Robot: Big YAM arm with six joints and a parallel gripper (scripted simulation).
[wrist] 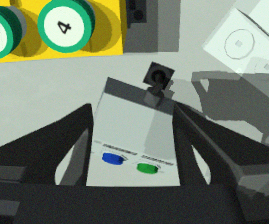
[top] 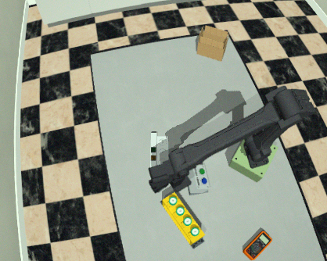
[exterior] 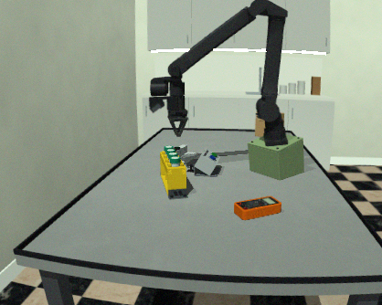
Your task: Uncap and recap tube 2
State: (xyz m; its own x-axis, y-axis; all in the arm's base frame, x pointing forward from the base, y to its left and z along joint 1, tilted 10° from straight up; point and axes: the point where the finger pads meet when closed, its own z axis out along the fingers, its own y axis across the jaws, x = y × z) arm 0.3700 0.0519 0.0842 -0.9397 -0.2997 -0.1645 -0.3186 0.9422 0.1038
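My gripper is now 10 mm past the cap, 150 mm to the right of it and 50 mm above it. The rest, counted from my hand: grey key housing 120 mm behind, 40 mm to the right, 110 mm below; then green READY key 140 mm behind, 60 mm to the right, 90 mm below; then blue cycle key 130 mm behind, 20 mm to the right, 90 mm below.
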